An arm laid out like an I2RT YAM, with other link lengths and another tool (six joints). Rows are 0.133 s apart.
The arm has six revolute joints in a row. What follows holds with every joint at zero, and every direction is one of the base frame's. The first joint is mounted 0.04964 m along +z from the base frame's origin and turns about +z. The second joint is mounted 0.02 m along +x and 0.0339 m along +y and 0.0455 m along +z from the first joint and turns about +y. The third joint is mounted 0.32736 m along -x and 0.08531 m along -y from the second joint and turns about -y. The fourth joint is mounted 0.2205 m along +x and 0.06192 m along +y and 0.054 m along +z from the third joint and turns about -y. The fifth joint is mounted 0.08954 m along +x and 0.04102 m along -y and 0.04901 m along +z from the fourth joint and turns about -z. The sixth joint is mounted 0.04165 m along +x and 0.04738 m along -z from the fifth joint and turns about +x. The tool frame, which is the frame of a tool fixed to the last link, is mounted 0.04 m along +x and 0.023 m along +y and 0.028 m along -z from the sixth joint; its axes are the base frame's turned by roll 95.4, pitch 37.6 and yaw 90 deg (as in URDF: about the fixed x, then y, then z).
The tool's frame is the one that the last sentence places.
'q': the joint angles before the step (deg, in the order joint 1, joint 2, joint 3, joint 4, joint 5, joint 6). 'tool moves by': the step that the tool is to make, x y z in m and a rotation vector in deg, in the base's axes. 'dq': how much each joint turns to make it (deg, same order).
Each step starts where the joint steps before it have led.
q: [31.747, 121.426, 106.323, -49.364, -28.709, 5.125]
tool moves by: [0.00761, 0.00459, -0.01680, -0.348, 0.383, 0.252]
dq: [0.000, 2.296, -0.021, 1.660, -0.022, -0.306]
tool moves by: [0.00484, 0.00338, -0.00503, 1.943, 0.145, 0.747]
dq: [-0.196, 1.048, 0.000, 1.880, -1.967, -0.131]
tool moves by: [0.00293, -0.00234, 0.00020, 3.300, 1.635, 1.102]
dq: [-0.896, 0.569, 0.001, 0.743, -4.174, -0.240]
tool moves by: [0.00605, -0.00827, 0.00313, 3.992, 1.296, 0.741]
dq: [-1.706, 0.306, 0.001, 0.874, -4.766, -0.482]
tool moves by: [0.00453, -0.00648, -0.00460, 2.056, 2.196, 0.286]
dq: [-1.245, 1.026, -0.004, -0.043, -3.234, -0.174]
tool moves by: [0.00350, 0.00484, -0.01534, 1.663, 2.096, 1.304]
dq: [0.087, 2.404, 0.000, 1.247, -2.732, -0.109]
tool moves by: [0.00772, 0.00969, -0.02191, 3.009, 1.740, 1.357]
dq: [0.284, 3.520, 0.001, 3.890, -3.607, 0.677]
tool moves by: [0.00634, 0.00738, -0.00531, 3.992, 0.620, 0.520]
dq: [0.109, 1.509, -0.195, 4.655, -3.606, 2.077]
